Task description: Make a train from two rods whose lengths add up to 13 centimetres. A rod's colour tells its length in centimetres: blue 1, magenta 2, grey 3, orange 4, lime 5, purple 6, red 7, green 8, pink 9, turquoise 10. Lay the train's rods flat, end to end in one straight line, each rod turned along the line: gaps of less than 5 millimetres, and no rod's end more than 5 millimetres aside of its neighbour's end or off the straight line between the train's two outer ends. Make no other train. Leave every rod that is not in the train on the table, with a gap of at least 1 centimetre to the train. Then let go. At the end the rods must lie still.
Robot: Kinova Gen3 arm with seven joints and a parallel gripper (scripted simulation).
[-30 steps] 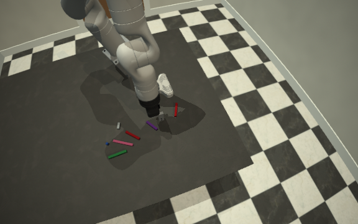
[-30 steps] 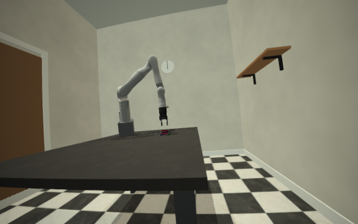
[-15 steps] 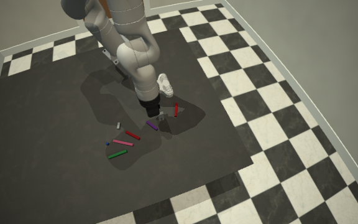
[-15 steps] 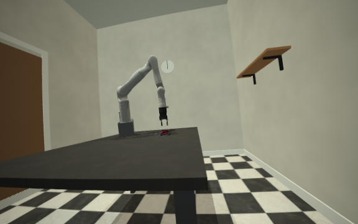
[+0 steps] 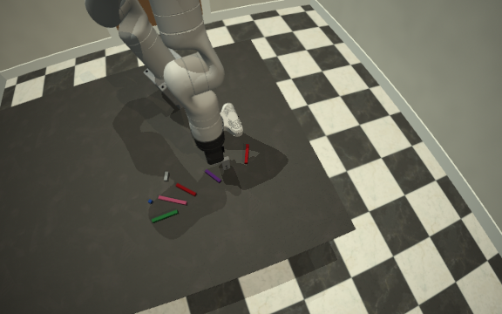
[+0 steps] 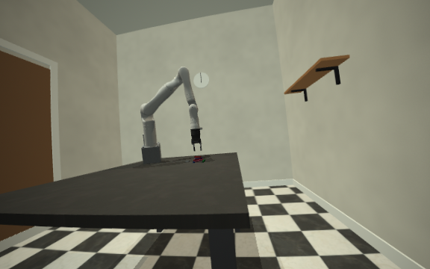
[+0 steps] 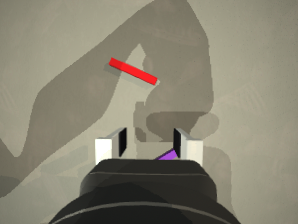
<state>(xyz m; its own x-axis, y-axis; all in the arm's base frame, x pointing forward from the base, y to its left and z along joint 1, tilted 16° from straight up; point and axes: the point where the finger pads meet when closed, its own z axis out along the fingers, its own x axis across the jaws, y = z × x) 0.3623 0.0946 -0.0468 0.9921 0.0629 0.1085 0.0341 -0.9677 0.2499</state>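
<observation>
The purple rod is 70 mm below my hand, 40 mm to the right of it and 20 mm ahead of it. The rest, counted from my hand: green rod 220 mm to the right, 100 mm ahead, 70 mm below; then short grey rod 190 mm to the right, 70 mm below, 30 mm behind; then pink rod 180 mm to the right, 70 mm below, 60 mm ahead.
</observation>
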